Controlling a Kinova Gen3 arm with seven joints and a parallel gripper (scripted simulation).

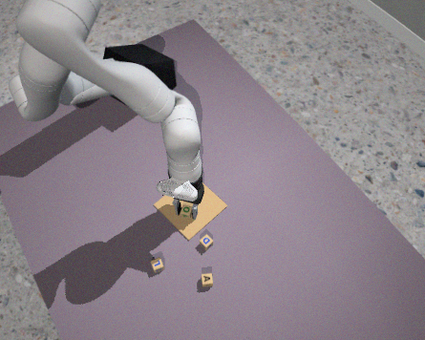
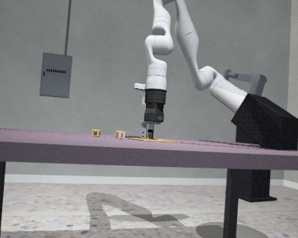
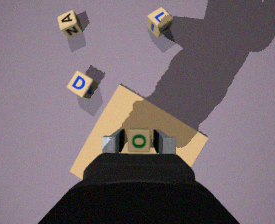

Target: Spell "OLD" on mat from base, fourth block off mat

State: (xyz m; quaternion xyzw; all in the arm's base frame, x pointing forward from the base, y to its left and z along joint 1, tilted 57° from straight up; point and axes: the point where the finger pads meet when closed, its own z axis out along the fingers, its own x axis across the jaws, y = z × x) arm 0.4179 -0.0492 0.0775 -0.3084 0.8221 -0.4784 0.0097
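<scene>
My gripper is now 10 mm above the O block. Round my hand: L block 60 mm ahead, 150 mm to the right, 10 mm below; D block 100 mm ahead, 20 mm to the right, 10 mm below; tan mat 10 mm behind, 20 mm to the left, 20 mm below.
</scene>
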